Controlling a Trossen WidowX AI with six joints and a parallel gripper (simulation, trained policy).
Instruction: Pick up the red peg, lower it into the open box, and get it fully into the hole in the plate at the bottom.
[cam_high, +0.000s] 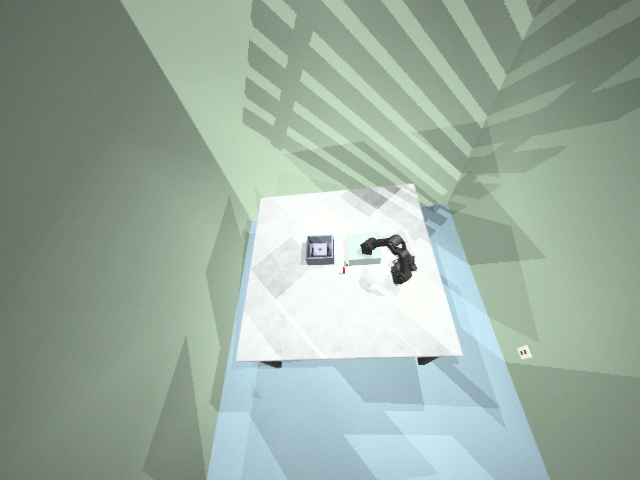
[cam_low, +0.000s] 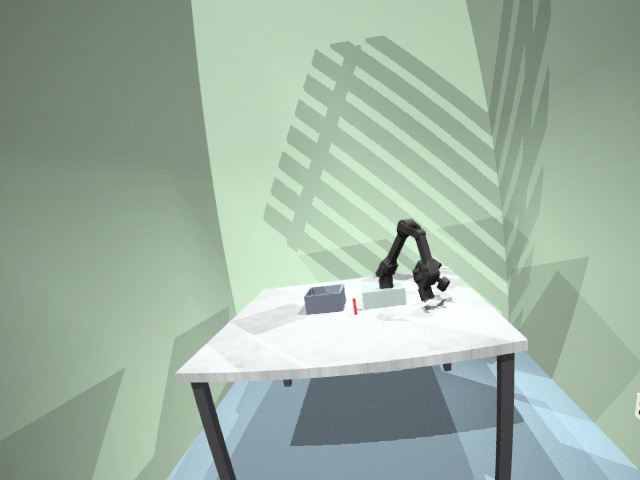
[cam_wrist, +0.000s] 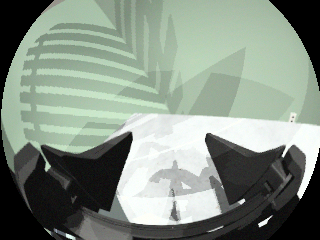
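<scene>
Now: the red peg 41 cm ahead of my gripper tip, 15 cm to the left of it and 9 cm below it. Also, from my gripper tip: grey box 60 cm ahead, 10 cm below, 2 cm to the left; then plate 60 cm ahead, 8 cm below, 2 cm to the left.
</scene>
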